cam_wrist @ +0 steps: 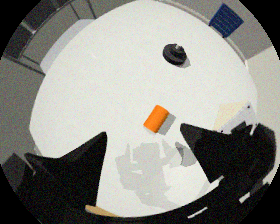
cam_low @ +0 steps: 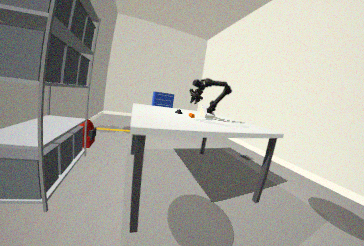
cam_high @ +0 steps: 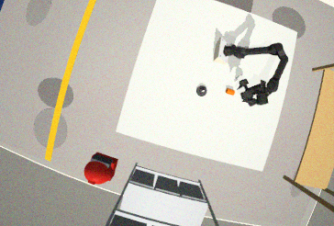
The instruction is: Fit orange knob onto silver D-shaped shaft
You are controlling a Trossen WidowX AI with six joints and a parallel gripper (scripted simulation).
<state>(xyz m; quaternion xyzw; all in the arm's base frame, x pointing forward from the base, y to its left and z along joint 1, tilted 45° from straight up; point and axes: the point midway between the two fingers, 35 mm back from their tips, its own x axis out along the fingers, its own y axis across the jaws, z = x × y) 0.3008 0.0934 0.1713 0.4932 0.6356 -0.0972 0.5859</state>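
Now: the orange knob 2 cm behind my gripper tip, 4 cm to the right of it and 12 cm below it. Also, from my gripper tip: dark round pedestal (5 cm ahead, 25 cm to the right, 11 cm below).
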